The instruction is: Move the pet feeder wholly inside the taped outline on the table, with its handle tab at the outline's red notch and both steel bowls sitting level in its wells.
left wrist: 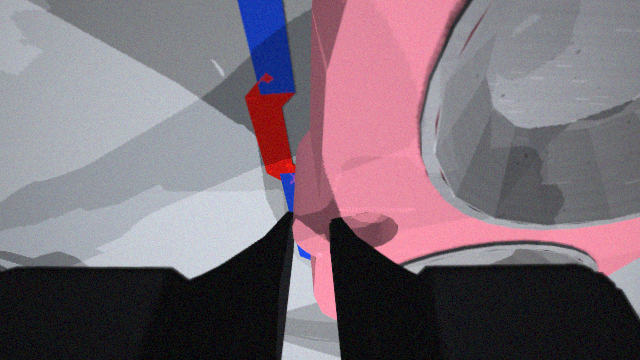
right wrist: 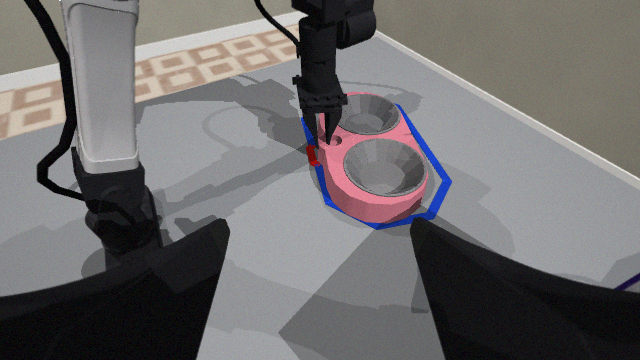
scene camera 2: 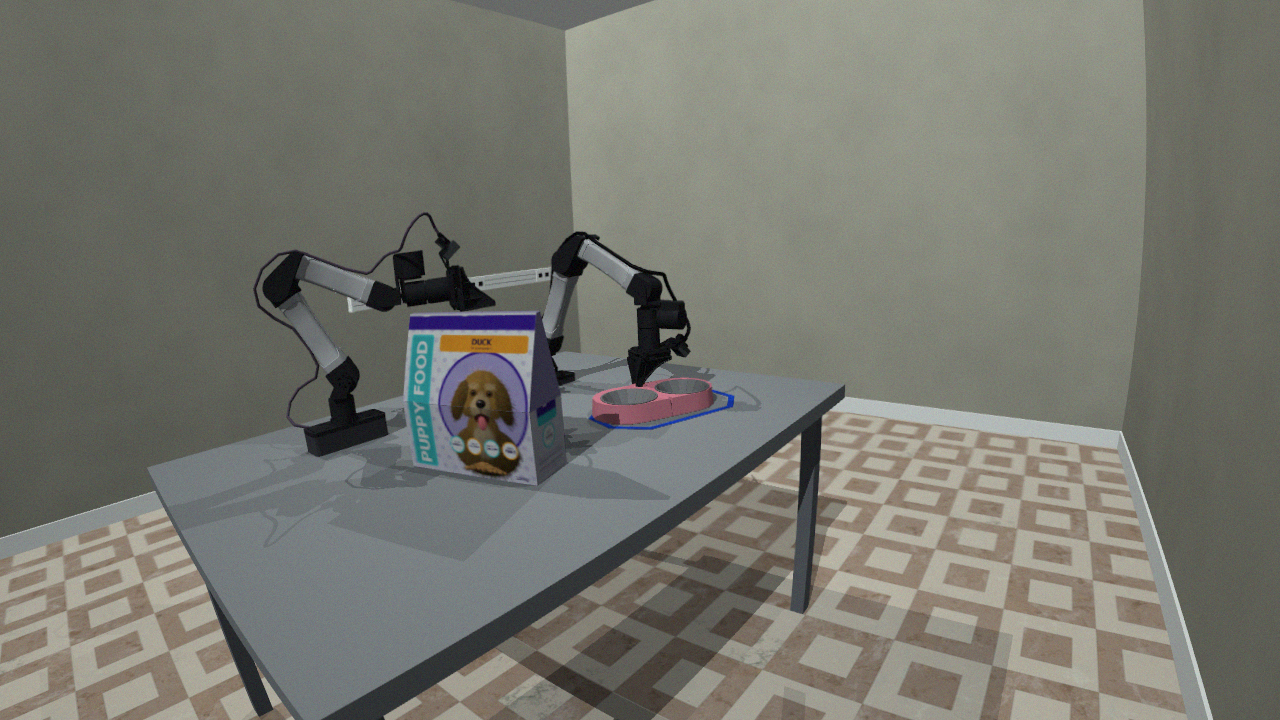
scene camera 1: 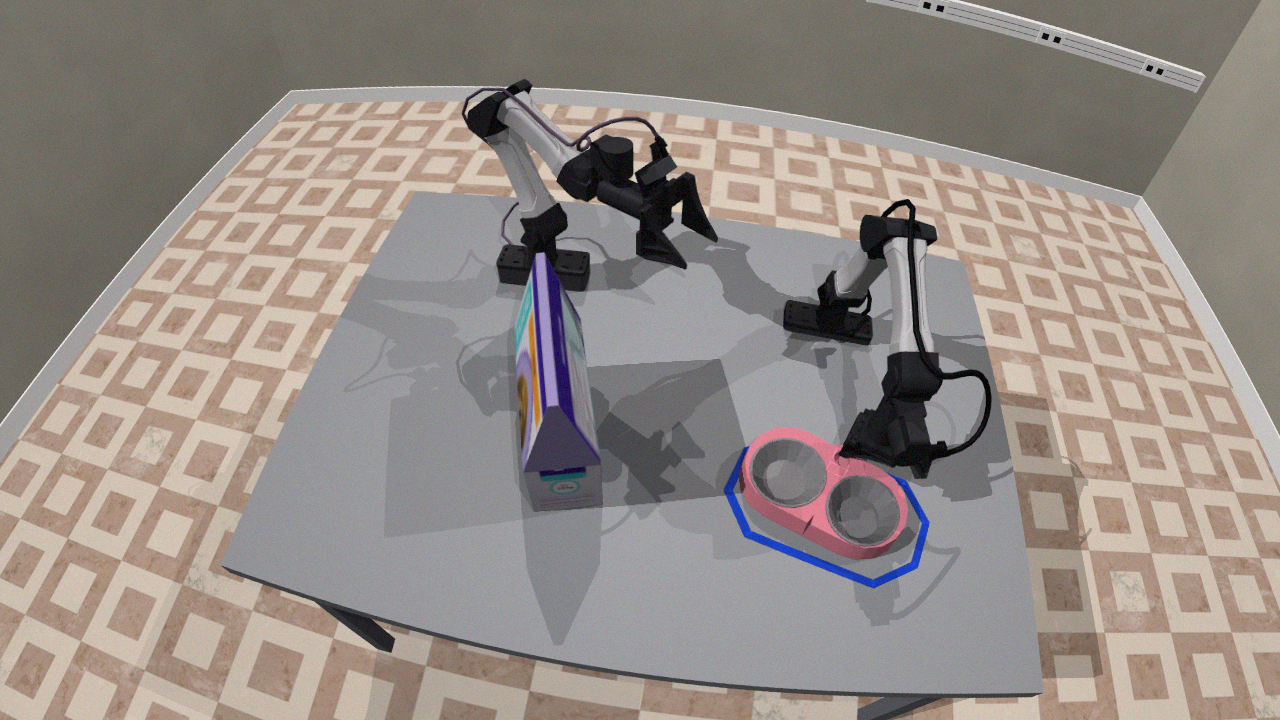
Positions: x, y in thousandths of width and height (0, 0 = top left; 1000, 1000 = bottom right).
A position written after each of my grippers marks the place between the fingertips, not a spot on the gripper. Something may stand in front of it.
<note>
In view: my left gripper (scene camera 1: 659, 628), my right gripper (scene camera 1: 549, 351), a pink pet feeder (scene camera 1: 633, 724), a puppy food bag (scene camera 2: 376, 553), a steel bowl (scene camera 1: 616, 655), a steel bowl (scene camera 1: 675, 709) and a blue taped outline (scene camera 1: 682, 810).
The pink pet feeder also shows in the left wrist view (left wrist: 577, 204), in the right wrist view (right wrist: 552, 560) and in scene camera 2 (scene camera 2: 520, 563). The puppy food bag shows as well in scene camera 1 (scene camera 1: 439, 642). My left gripper also shows in the left wrist view (left wrist: 487, 604), in the right wrist view (right wrist: 504, 407) and in scene camera 2 (scene camera 2: 497, 538). The left wrist view does not show the puppy food bag: it is out of frame.
</note>
